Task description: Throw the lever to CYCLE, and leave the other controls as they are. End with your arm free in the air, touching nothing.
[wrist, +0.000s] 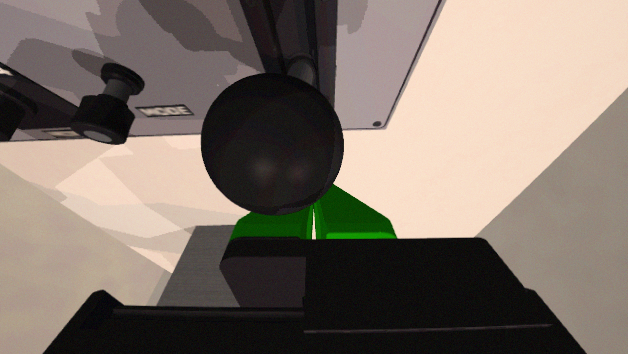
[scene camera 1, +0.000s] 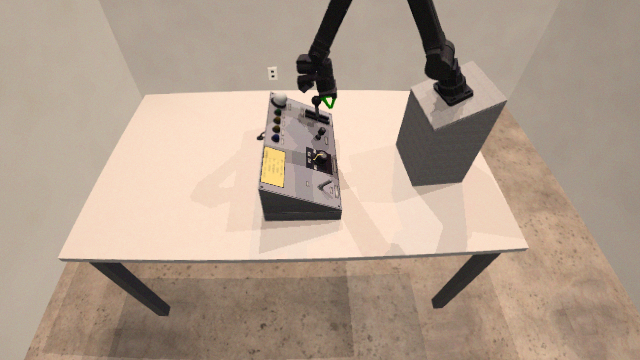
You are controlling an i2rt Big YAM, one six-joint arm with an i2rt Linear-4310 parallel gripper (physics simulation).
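Places are measured from the arm's base along level axes (x right, y ahead, z up), in centimetres.
Where they show: gripper, between the fingertips: (scene camera 1: 330, 108); arm's base, origin of its link: (scene camera 1: 452, 91).
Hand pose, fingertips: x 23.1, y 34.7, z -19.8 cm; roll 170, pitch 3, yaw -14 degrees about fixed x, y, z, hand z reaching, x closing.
Each offset is from my fingertips to the centre of the thing. "*": to the spot under its first point.
The lever has a black ball knob (scene camera 1: 316, 100) (wrist: 272, 145) on a thin stem, standing in a dark slot @(* dx -1.8, dy +2.8, dz -4.1 cm) (scene camera 1: 324, 120) (wrist: 325, 45) at the far end of the sloped grey control panel (scene camera 1: 295, 172) (wrist: 367, 90). The CYCLE label cannot be read in either view. My gripper (scene camera 1: 329, 106) (wrist: 313, 176) is shut and empty, with green fingers. It is beside the knob, on the side toward the pedestal. In the wrist view the knob hides the fingertips; whether they touch it cannot be told.
A small black switch @(dx -11.5, dy +7.0, dz -2.7 cm) (scene camera 1: 321, 133) (wrist: 107, 107) stands near the MODE label @(dx -12.0, dy +4.4, dz -5.6 cm) (wrist: 165, 110). A rotary knob @(dx -23.3, dy +9.0, dz -2.3 cm) (scene camera 1: 320, 157), several coloured buttons @(* dx -8.2, dy +22.0, dz +4.0 cm) (scene camera 1: 277, 120), a white dome @(* dx +1.6, dy +19.4, dz +6.0 cm) (scene camera 1: 280, 99) and a yellow card @(dx -28.9, dy +25.9, dz +2.6 cm) (scene camera 1: 273, 167) are on the panel. The grey pedestal (scene camera 1: 440, 155) (wrist: 192, 270) carries the arm's base.
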